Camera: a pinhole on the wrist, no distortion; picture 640 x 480 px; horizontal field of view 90.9 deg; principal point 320.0 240.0 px. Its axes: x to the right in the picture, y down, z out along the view. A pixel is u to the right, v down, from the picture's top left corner.
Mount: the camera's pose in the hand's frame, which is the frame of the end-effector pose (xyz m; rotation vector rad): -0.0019 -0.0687 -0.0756 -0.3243 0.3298 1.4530
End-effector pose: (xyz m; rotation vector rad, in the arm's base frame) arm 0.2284 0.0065 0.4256 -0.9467 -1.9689 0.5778
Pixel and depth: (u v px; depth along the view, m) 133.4 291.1 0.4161
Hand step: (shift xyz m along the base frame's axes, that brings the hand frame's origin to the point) -0.3603 -0.1518 -0.1742
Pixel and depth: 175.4 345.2 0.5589
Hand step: -0.4081 -0.2132 -0.3435
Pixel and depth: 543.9 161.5 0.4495
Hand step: -0.0679 0.3488 -0.3066
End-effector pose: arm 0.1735 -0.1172 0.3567 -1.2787 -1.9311 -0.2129
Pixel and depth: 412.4 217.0 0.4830
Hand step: 0.0427 0.3236 -0.2365
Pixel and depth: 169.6 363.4 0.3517
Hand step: -0.1906 0.0313 -0.2923
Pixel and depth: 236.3 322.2 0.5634
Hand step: -0.1996 0.1769 -0.4471
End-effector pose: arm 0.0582 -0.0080 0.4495 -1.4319 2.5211 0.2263
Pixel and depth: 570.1 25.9 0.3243
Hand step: -0.3467 -0.0335 -0.1768
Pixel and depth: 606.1 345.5 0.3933
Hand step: -0.3060 0.3278 -0.0959
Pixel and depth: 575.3 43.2 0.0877
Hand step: -0.0561 -0.0425 0.0066
